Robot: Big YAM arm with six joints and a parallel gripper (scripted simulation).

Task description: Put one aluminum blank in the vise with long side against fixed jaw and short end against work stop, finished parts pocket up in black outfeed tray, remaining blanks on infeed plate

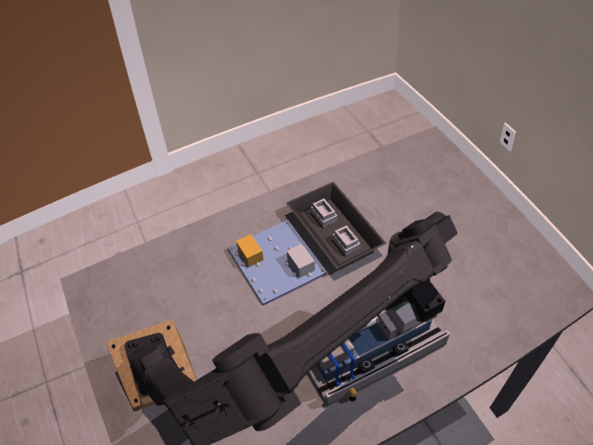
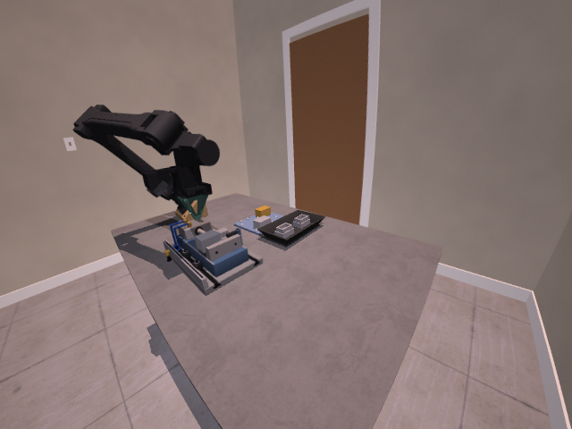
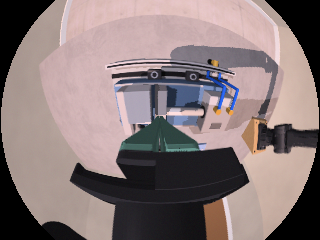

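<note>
Right now the gray rail is 3 cm behind my hand, 7 cm to the right of it and 13 cm below it. From my hand the other things lie so: yellow brass blank: 20 cm behind, 34 cm to the left, 13 cm below; then blue vise: 4 cm behind, 3 cm to the left, 12 cm below.
</note>
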